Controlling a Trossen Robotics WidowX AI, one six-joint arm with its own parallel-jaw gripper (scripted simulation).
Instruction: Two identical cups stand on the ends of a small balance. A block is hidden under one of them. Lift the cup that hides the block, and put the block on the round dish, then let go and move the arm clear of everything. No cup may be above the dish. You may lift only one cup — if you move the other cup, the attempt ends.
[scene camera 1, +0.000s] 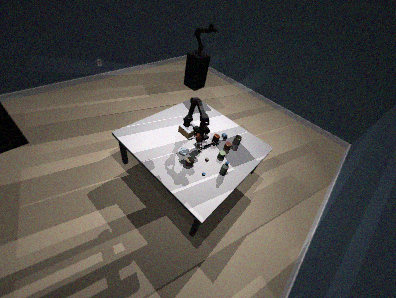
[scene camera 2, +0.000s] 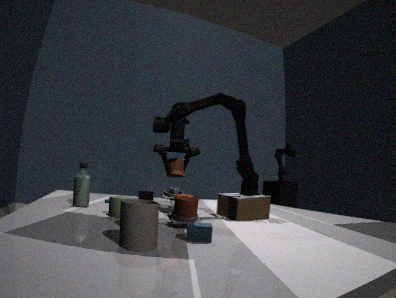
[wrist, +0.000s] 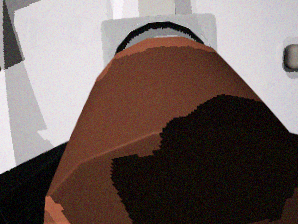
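Note:
In the wrist view I see my gripper (wrist: 171, 143), and it holds an orange-brown cup (wrist: 168, 124). A tall grey-brown cylinder (scene camera 2: 139, 219) is part of the scene too, though in the wrist view the cylinder is out of frame.

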